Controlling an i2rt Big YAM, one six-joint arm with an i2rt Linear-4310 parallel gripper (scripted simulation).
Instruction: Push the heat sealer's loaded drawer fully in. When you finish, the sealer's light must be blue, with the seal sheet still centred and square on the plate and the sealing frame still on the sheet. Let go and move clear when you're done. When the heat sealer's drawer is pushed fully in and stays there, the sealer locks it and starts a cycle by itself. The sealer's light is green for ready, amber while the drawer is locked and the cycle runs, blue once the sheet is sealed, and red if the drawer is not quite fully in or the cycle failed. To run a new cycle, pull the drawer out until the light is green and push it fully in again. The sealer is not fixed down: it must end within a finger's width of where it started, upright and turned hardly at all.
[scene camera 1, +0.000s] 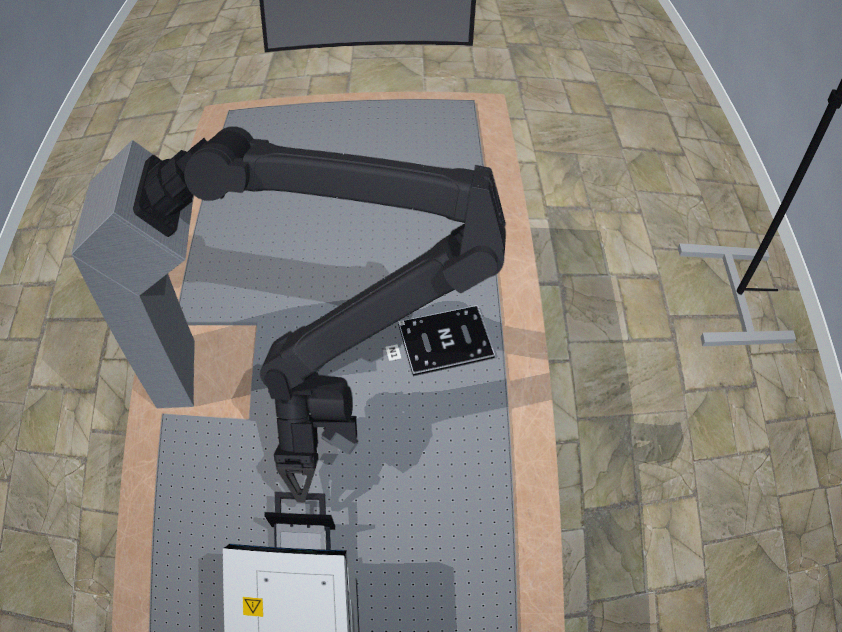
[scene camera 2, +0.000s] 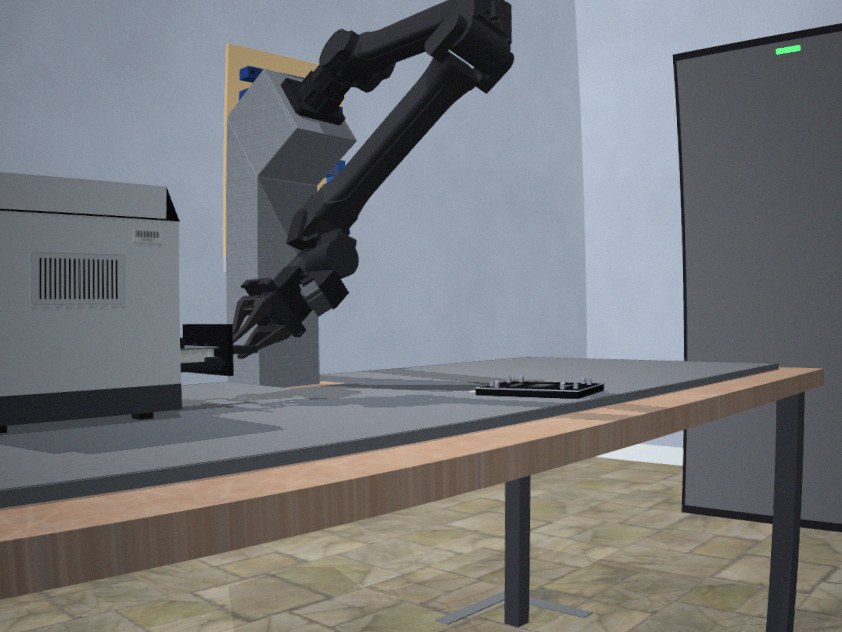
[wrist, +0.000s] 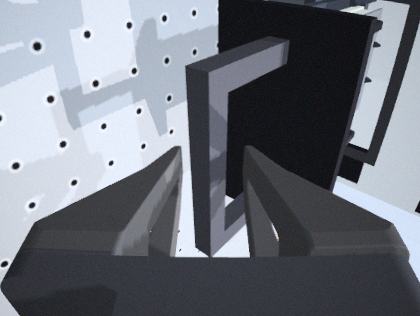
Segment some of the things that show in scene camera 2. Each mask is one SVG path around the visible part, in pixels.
The gripper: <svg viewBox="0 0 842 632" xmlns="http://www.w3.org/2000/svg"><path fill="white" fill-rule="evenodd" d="M253 353L238 354L237 358L244 359ZM271 278L250 279L241 285L241 288L244 288L249 296L243 296L237 302L233 320L233 343L256 324L258 326L244 345L258 346L258 350L285 340L291 334L294 337L301 337L306 331Z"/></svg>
A white heat sealer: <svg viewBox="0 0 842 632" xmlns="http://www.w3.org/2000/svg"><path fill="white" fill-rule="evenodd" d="M0 172L0 426L2 426L0 427L0 433L7 433L7 426L108 416L132 414L132 418L137 420L153 419L153 412L182 410L181 372L234 376L233 354L258 353L258 346L233 345L233 324L183 324L185 345L217 346L218 348L214 349L214 357L205 357L204 362L181 363L179 307L180 220L166 186Z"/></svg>
